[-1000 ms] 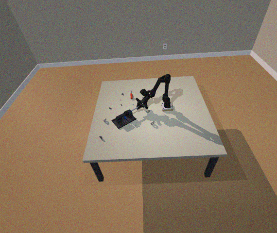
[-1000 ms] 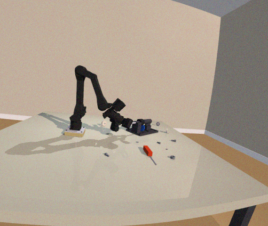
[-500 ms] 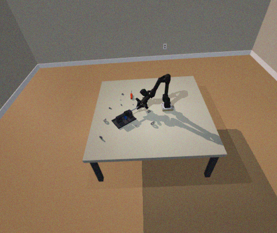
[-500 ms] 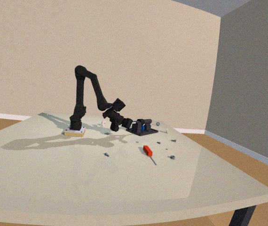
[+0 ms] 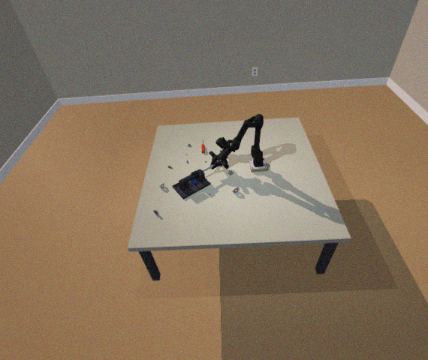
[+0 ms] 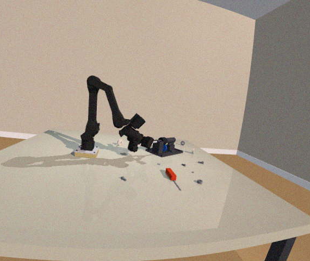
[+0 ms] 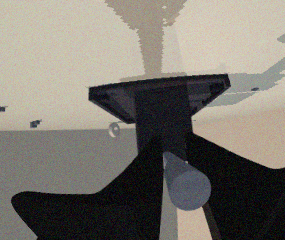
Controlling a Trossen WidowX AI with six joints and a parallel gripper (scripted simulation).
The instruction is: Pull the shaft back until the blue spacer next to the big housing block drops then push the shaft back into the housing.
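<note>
My gripper tip is now 40 mm short of the grey shaft, 30 mm to the right of it and 20 mm below it. The rest, counted from my gripper tip: blue spacer 130 mm ahead, 80 mm to the left, 30 mm below; then pale ring 190 mm to the left, 160 mm behind, 40 mm below.
</note>
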